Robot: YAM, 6 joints.
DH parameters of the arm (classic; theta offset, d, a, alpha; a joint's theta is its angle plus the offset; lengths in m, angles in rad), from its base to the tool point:
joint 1: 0 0.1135 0.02 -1.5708
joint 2: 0 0 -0.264 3.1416
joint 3: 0.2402 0 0.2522 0
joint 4: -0.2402 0 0.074 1.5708
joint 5: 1.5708 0 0 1.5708
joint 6: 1.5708 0.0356 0 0
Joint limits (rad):
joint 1: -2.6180..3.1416
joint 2: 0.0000..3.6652
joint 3: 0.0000..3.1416
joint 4: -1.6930..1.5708
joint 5: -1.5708..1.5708
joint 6: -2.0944..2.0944
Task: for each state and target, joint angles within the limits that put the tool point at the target. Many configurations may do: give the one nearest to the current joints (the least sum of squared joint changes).
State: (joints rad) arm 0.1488 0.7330 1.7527 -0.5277 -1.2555 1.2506
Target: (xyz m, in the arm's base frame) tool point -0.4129 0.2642 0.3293
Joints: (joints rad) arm -0.5000 0.0026 2.3289 -0.3510 -1.2624 1.2506
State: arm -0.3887 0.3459 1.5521 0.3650 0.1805 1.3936
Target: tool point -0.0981 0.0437 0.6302
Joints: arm -0.4662 0.6746 1.7384 0.3930 0.1425 1.3936
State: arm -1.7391 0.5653 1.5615 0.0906 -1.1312 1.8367
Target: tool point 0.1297 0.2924 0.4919
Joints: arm -1.8863 0.1802 1.7692 0.1414 -1.1552 1.8367
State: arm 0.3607 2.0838 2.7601 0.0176 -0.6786 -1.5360
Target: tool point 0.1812 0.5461 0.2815
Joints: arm 1.2085 2.4759 2.3564 -0.1374 -0.7451 -1.5360
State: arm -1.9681 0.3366 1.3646 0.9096 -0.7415 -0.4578
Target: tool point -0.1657 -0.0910 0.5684
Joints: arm -2.6180 1.1481 1.4030 0.7847 0.1137 -0.4578
